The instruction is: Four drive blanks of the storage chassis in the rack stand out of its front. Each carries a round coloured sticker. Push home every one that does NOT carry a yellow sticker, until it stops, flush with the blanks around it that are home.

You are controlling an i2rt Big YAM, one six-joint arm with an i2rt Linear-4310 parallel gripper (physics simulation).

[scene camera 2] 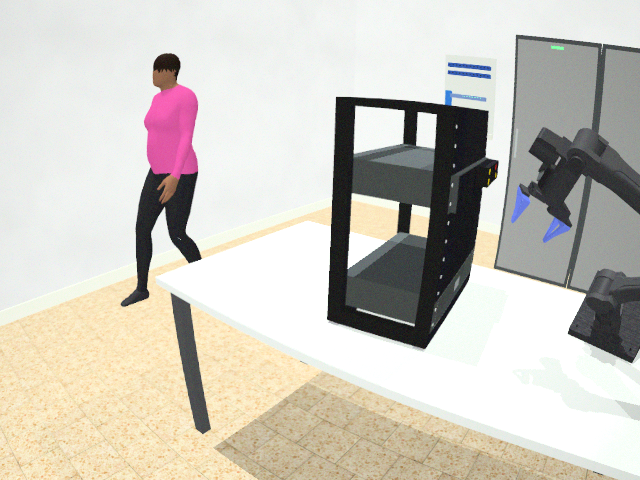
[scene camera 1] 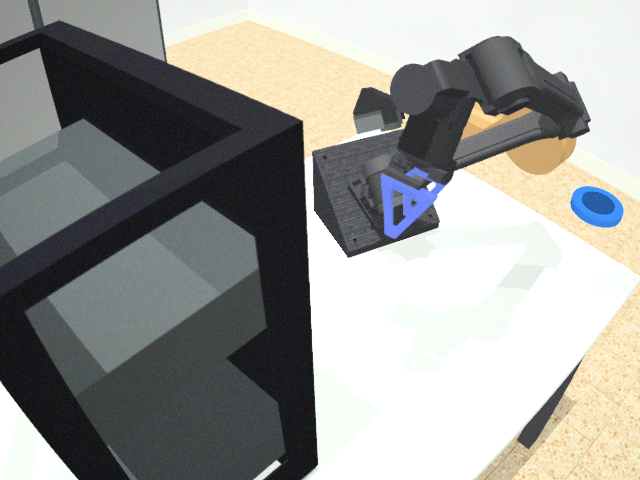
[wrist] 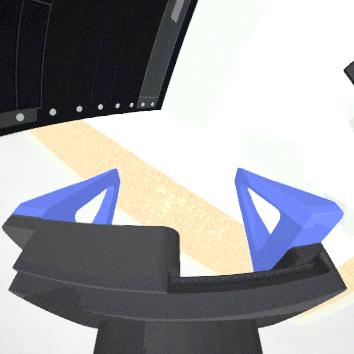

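Pixels of known places: gripper, fingertip midpoint: (scene camera 2: 528, 231) (scene camera 1: 399, 226) (wrist: 176, 174); arm's base at its link origin: (scene camera 2: 607, 316) (scene camera 1: 376, 199).
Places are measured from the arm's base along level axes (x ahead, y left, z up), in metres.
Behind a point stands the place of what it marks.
The black rack (scene camera 1: 289, 258) @[x 0.461, y 0.413, z 0.395 m] (scene camera 2: 342, 206) @[x 0.694, y 0.461, z 0.255 m] (wrist: 65, 112) @[x 0.438, y 0.393, z 0.240 m] stands on the table. The grey storage chassis (scene camera 1: 155, 294) @[x 0.578, y 0.360, z 0.372 m] (scene camera 2: 392, 178) @[x 0.589, y 0.408, z 0.338 m] sits in its upper part. In scene camera 2, black drive blanks (scene camera 2: 485, 177) @[x 0.445, y 0.150, z 0.342 m] stand out of its front at the right, close together. Their small stickers show as yellow spots and one red spot at the upper right; single blanks are hard to tell apart. My gripper (scene camera 1: 399, 225) @[x 0.252, y 0.336, z 0.277 m] (scene camera 2: 529, 230) @[x 0.252, y 0.336, z 0.277 m] (wrist: 176, 174) @[x 0.252, y 0.336, z 0.277 m] is open and empty, its blue fingers wide apart. It hangs in front of the rack, lower than the blanks and apart from them. The wrist view does not show the stickers.
A second grey unit (scene camera 2: 382, 299) @[x 0.591, y 0.403, z 0.019 m] sits low in the rack. The arm's base (scene camera 1: 336, 206) @[x 0.089, y -0.023, z 0.006 m] (scene camera 2: 602, 330) @[x 0.003, y 0.054, z -0.026 m] stands on the white table (scene camera 1: 413, 413) @[x 0.250, y 0.421, z -0.078 m] (scene camera 2: 258, 289) @[x 1.008, y 0.473, z -0.078 m] in front of the rack. A person in pink (scene camera 2: 173, 129) stands beyond the table. Grey cabinets (scene camera 2: 555, 118) stand behind.
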